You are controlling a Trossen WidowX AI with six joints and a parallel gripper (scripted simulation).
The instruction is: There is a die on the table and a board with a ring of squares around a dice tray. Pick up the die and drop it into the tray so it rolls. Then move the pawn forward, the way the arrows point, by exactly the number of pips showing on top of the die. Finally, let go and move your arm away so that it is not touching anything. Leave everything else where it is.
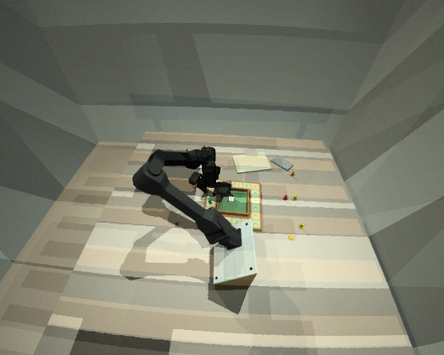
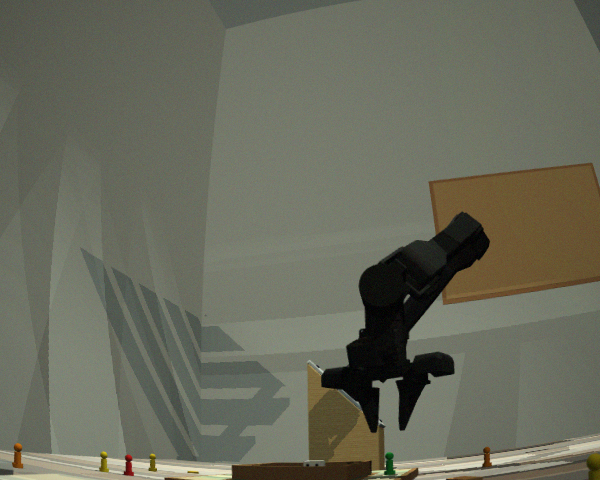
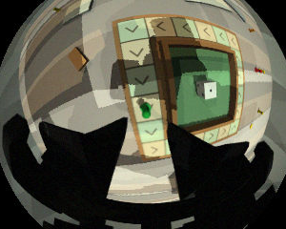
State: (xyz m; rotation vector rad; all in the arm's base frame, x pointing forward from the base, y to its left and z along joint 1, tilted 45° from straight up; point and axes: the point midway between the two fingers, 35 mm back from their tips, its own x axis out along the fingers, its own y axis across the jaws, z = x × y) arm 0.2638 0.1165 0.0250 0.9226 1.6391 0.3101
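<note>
The green pawn is 5 cm below my gripper tip. Round my gripper tip: white die: 10 cm to the right, 5 cm below, 1 cm ahead; green dice tray: 11 cm to the right, 7 cm below; pale sheet: 30 cm ahead, 24 cm to the right, 7 cm below.
</note>
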